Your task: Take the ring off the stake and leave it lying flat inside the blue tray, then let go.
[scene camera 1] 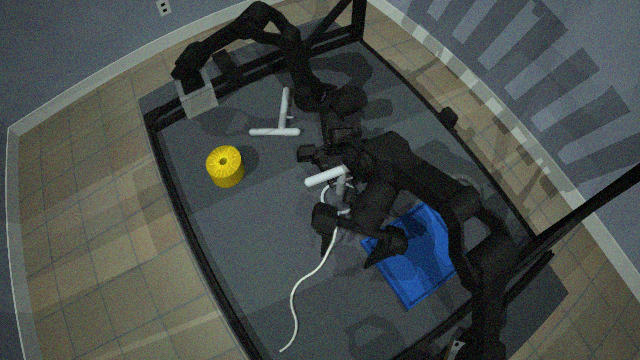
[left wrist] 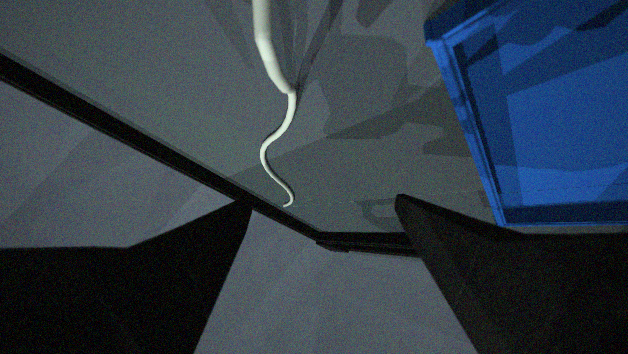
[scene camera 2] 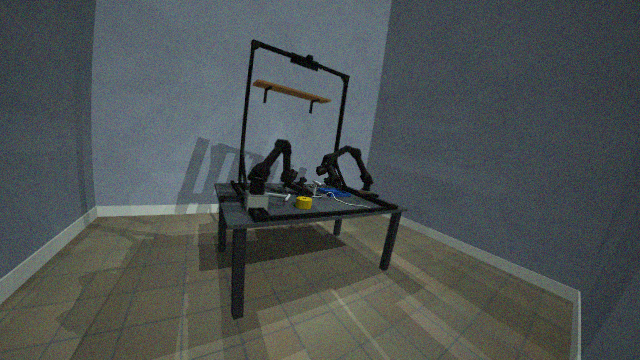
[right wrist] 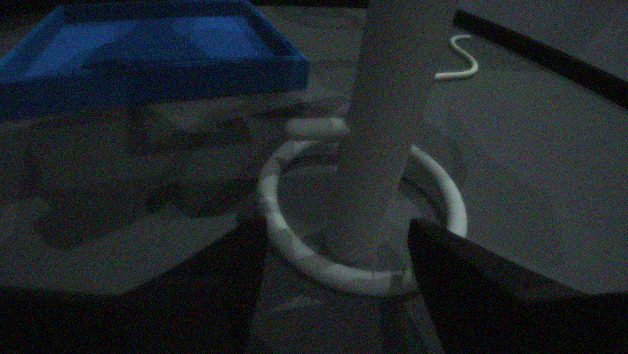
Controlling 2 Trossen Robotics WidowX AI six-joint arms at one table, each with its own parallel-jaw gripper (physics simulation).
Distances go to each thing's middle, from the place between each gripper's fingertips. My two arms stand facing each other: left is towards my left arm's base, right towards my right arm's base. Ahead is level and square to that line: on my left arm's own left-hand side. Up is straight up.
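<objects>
My left hand is 4 cm above the white cable (left wrist: 262, 23), 8 cm short of it and 1 cm to the left of it. The blue tray (scene camera 1: 425, 266) is 6 cm below that left hand, 10 cm to the left of it and 15 cm behind it, while the yellow spool (scene camera 1: 224, 164) is 4 cm below the same hand, 4 cm ahead of it and 37 cm to the right of it. And the white T-shaped piece (scene camera 1: 281, 130)? It is 6 cm below my left hand, 15 cm behind it and 41 cm to the right of it, which, going by their middles, makes the piece the farthest from my left hand of the things named here.
For my right hand, the yellow spool is 10 mm above it, 180 mm ahead of it and 220 mm to the right of it. The white cable is likewise 10 mm above my right hand, 130 mm to the left of it and 220 mm ahead of it. I find the blue tray 10 mm behind that right hand and 240 mm to the left of it, and the white T-shaped piece 10 mm behind it and 270 mm to the right of it. By its middle, the white T-shaped piece is nearer to my right hand than to my left hand.
</objects>
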